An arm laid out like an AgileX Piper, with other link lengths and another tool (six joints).
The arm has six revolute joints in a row. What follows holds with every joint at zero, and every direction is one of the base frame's. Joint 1 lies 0.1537 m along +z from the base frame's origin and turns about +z. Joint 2 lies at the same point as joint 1 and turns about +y. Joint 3 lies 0.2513 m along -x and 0.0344 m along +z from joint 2 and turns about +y. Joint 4 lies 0.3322 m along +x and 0.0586 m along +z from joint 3 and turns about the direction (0.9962, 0, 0.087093). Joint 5 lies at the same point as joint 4 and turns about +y. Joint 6 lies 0.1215 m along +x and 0.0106 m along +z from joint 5 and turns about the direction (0.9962, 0, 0.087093). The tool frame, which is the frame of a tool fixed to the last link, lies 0.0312 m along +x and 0.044 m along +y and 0.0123 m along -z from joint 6; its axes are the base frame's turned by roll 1.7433, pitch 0.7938 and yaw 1.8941 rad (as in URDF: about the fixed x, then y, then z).
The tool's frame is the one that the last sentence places.
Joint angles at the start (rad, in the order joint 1, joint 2, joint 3, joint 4, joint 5, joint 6):
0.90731, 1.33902, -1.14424, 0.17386, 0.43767, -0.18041
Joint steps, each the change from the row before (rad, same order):
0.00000, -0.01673, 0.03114, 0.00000, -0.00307, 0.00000
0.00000, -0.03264, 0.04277, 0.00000, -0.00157, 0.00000
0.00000, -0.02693, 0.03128, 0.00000, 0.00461, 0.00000
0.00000, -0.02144, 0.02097, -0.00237, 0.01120, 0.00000
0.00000, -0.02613, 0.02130, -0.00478, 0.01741, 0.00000
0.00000, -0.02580, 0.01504, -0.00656, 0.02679, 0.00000
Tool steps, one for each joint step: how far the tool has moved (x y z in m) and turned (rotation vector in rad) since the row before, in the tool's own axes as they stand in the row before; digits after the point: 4 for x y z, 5 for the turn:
0.0063, -0.0057, 0.0006, 0.00740, 0.00802, 0.00329
0.0083, -0.0062, -0.0026, 0.00552, 0.00613, 0.00240
0.0066, -0.0045, -0.0028, 0.00517, 0.00703, 0.00186
0.0052, -0.0033, -0.0029, 0.00706, 0.00843, -0.00018
0.0057, -0.0033, -0.0043, 0.00913, 0.00978, -0.00214
0.0054, -0.0026, -0.0054, 0.01163, 0.01266, -0.00347

